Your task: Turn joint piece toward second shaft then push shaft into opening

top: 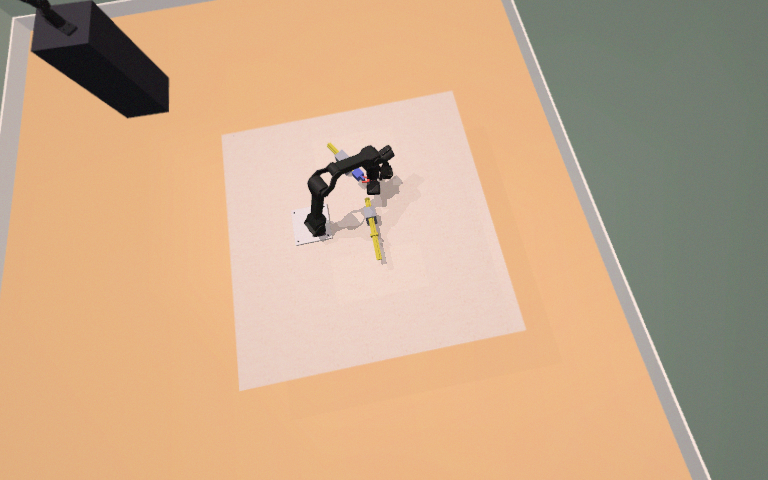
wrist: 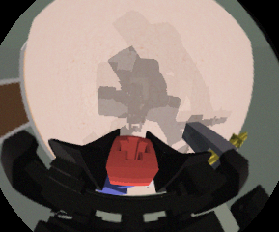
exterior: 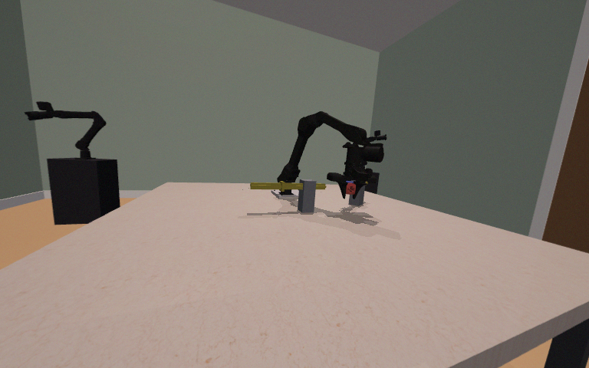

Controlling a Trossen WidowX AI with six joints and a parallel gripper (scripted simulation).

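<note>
Now: the red square joint piece 2 cm behind my gripper tip and 4 cm above it.
</note>
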